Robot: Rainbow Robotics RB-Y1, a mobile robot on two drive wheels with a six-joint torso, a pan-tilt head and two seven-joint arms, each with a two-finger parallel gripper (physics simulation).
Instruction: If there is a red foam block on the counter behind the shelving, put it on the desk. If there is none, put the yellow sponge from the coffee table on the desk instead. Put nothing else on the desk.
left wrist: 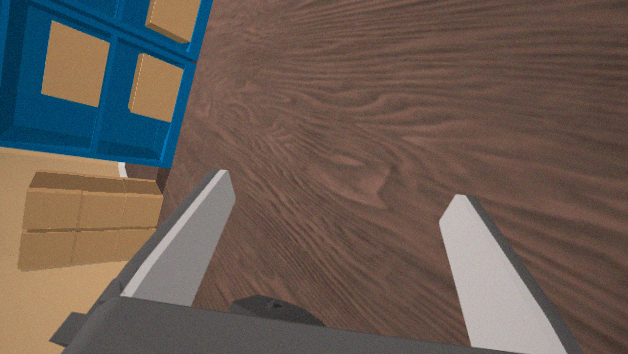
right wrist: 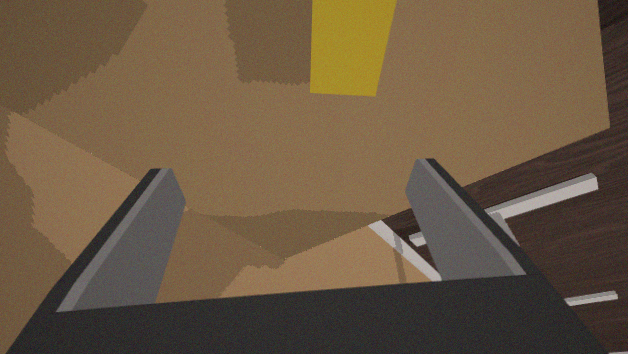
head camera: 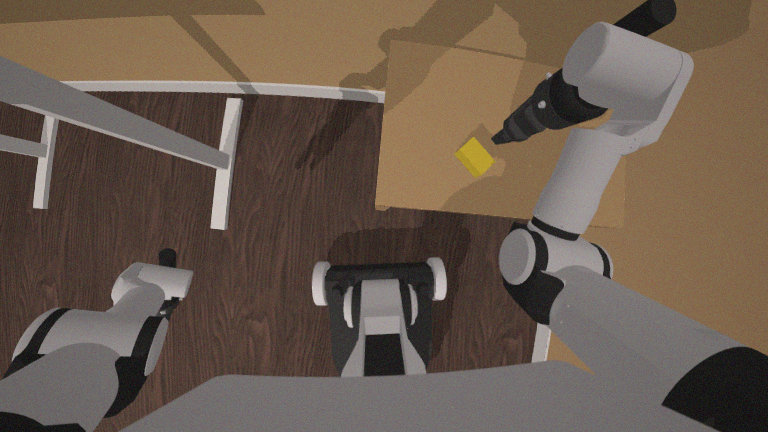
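Observation:
A yellow sponge lies on a low tan table top; its upper part is cut off by the top edge of the right wrist view. My right gripper is open and empty. In the head view its tips are beside the sponge's upper right side; in its wrist view the sponge lies beyond the fingertips, not between them. My left gripper is open and empty above the dark wood floor, away from the table; in the head view it is mostly hidden by its arm. A red foam block does not show.
A blue shelving unit with tan boxes stands at the upper left of the left wrist view, and a stack of tan boxes is below it. A grey and white frame stands on the floor left of the table in the head view.

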